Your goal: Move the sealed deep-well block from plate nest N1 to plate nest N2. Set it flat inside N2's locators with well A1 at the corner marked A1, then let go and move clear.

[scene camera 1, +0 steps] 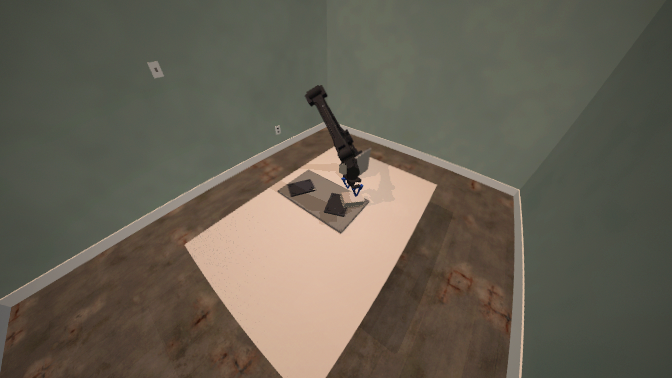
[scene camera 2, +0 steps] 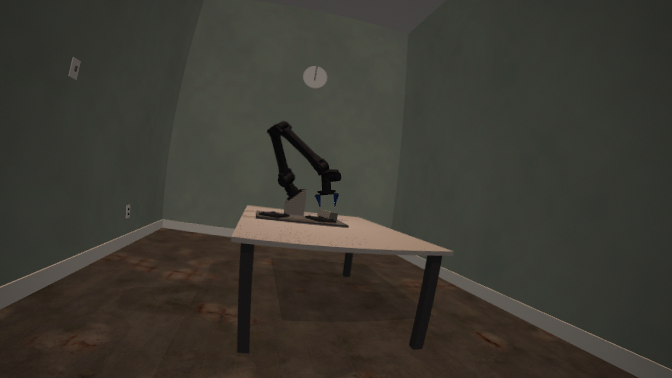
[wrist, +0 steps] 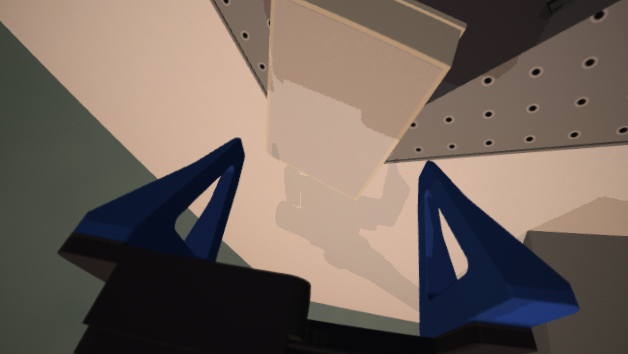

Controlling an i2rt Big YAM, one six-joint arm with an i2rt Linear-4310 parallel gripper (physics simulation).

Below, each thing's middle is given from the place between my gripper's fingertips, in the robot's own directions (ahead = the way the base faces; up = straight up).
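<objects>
The dark nest (wrist: 488, 41) is 7 cm ahead of my hand, 5 cm to the right of it and 7 cm below it. Then there's the grey perforated plate (scene camera 1: 315, 202), which is 8 cm ahead of my hand, 17 cm to the right of it and 9 cm below it. As for the pale grey block (wrist: 342, 91), my hand is 1 cm to the right of it and 5 cm above it.
</objects>
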